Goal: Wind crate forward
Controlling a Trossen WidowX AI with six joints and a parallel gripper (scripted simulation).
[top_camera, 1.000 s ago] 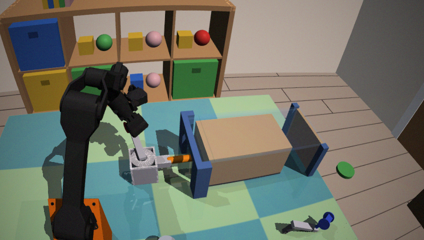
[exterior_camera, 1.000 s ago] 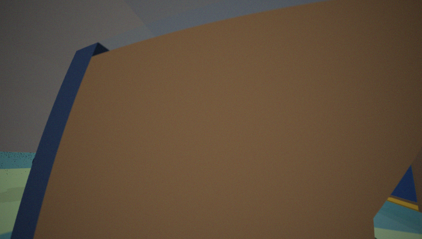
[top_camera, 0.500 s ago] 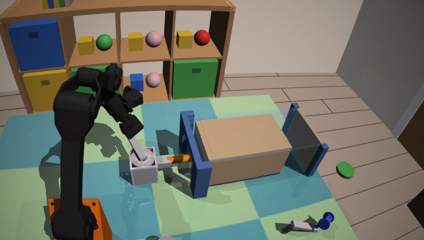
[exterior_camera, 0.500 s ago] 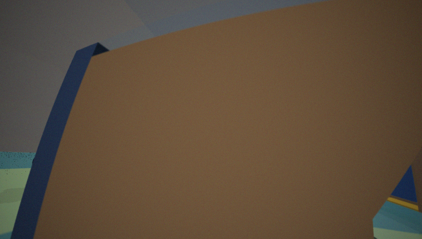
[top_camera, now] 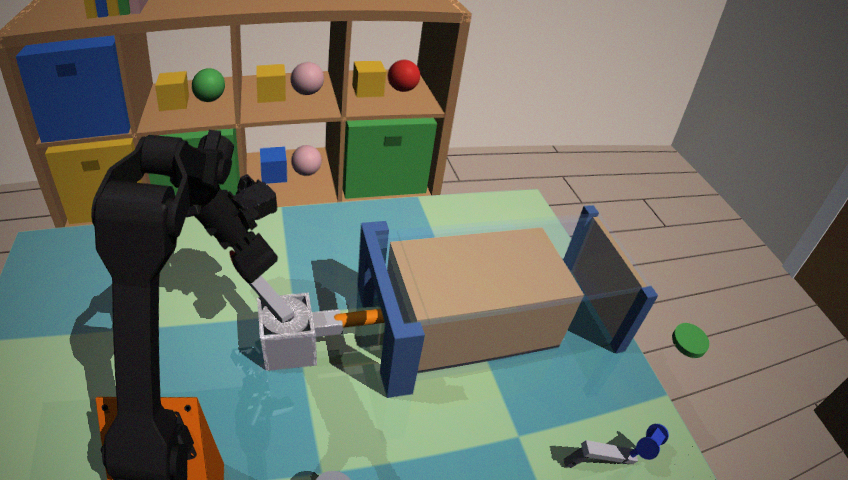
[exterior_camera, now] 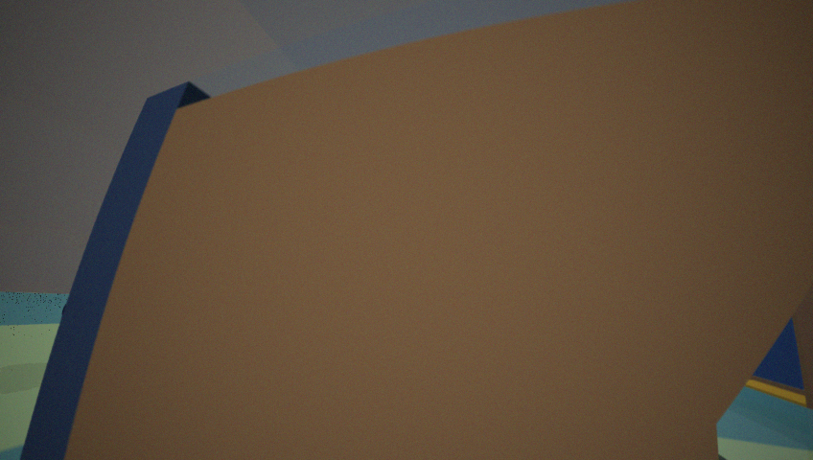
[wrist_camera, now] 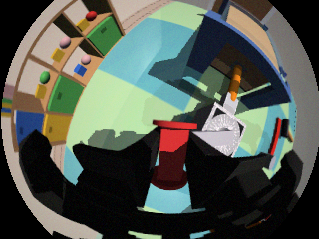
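My gripper tip is now 40 mm to the left of the crank handle and 30 mm above it. The rest, counted from my gripper tip: blue frame (180 mm ahead, 110 mm to the right, 30 mm below); red knob (20 mm behind, 10 mm to the right); grey winch (10 mm ahead, 100 mm to the right, 100 mm below).
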